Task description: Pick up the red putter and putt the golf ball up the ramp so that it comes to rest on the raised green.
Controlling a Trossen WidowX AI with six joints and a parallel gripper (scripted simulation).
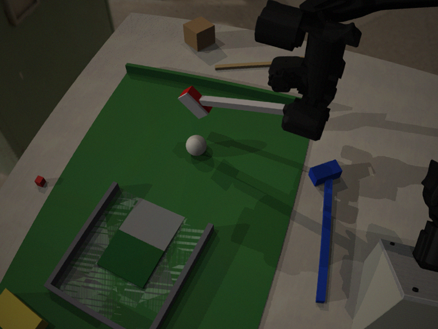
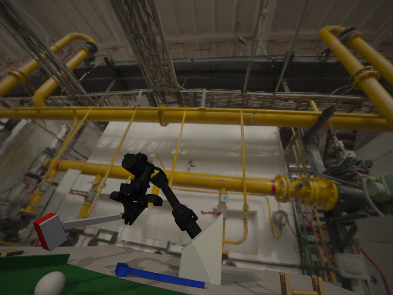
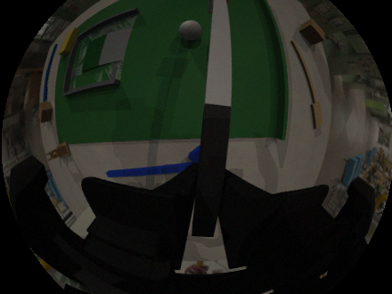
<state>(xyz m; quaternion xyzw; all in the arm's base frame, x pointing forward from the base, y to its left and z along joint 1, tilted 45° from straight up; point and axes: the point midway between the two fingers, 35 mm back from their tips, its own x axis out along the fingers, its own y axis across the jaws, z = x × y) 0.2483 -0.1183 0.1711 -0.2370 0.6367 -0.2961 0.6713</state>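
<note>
My gripper tip is 7 cm past the blue putter, 11 cm to the right of it and 13 cm above it. From my gripper tip the other things lie so: green mat 23 cm ahead, 18 cm to the left, 14 cm below; then mat wall 24 cm ahead, 17 cm to the right, 13 cm below; then white golf ball 21 cm ahead, 2 cm to the left, 12 cm below.
</note>
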